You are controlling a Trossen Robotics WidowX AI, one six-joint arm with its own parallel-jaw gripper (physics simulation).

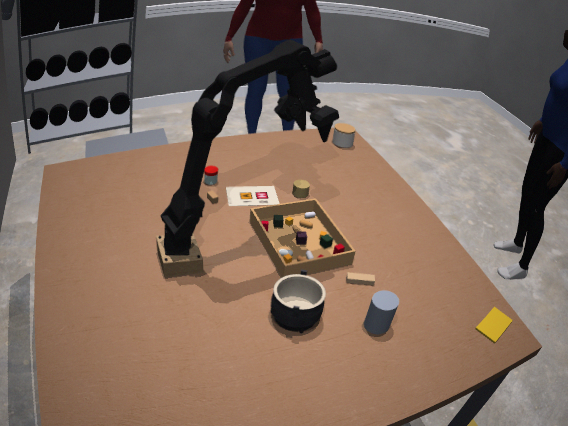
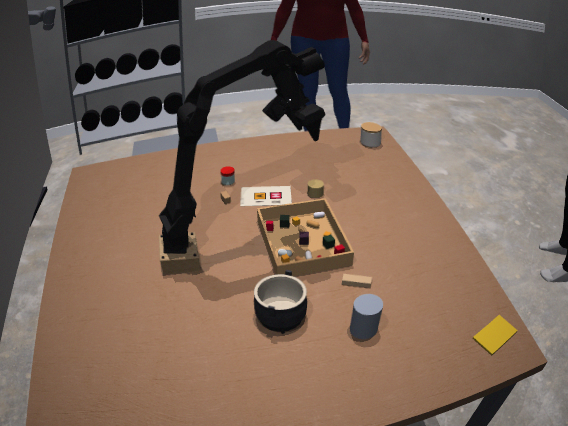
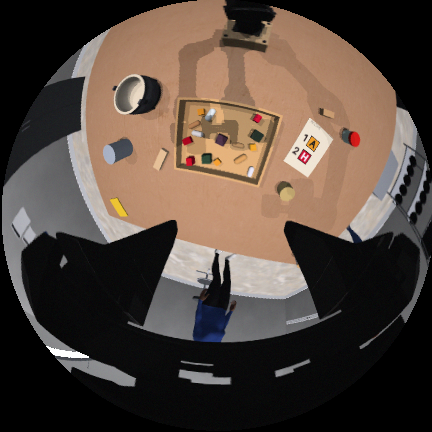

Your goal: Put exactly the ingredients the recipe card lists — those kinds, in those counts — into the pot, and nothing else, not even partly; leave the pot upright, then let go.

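Places are measured from the arm's base along level axes (x ahead, y left, z up), in millimetres.
Where they show: gripper, fingertip midpoint: (image 1: 314, 136) (image 2: 308, 135) (image 3: 231, 225); arm's base, origin of the base link: (image 1: 176, 246) (image 2: 175, 245).
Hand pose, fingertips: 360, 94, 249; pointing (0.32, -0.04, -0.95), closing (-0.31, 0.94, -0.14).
Note:
Each offset is from my fingertips to the top centre of the thing, as dx, dy, dz.
The recipe card @[-101, +185, -298] (image 1: 233, 200) (image 2: 247, 201) (image 3: 325, 140) reads 1 beside an orange A tile and 2 beside a crimson H tile. The wooden tray @[-17, -51, -254] (image 1: 322, 262) (image 2: 320, 263) holds small pieces: crimson ones @[-102, +10, -269] (image 3: 257, 118) @[+15, -147, -278] (image 3: 187, 141) @[+69, -123, -265] (image 3: 190, 161), orange ones @[-73, -128, -277] (image 3: 201, 111) @[-27, +30, -277] (image 3: 253, 147) @[+49, -46, -277] (image 3: 217, 162), dark green ones @[-60, +27, -268] (image 3: 257, 135) @[+48, -78, -268] (image 3: 206, 158), a dark purple cube @[-15, -55, -268] (image 3: 221, 139), and white and tan rounded pieces. The black pot @[-102, -322, -205] (image 1: 287, 315) (image 2: 280, 317) (image 3: 151, 95) stands upright; no piece shows inside. My gripper (image 1: 314, 135) (image 3: 231, 225) is open and empty, high above the table's far side.
A blue-grey cylinder @[+87, -393, -212] (image 1: 381, 315) (image 2: 366, 317) and a wooden block @[+98, -229, -284] (image 1: 360, 279) (image 2: 356, 281) stand near the pot. A brass-coloured can @[+50, +183, -264] (image 1: 301, 189) and a red-lidded jar @[-217, +283, -256] (image 1: 211, 176) are near the card. An orange-lidded canister @[+313, +510, -231] (image 1: 344, 136) stands at the far edge. A yellow pad @[+433, -503, -293] (image 1: 494, 324) lies near the right corner.

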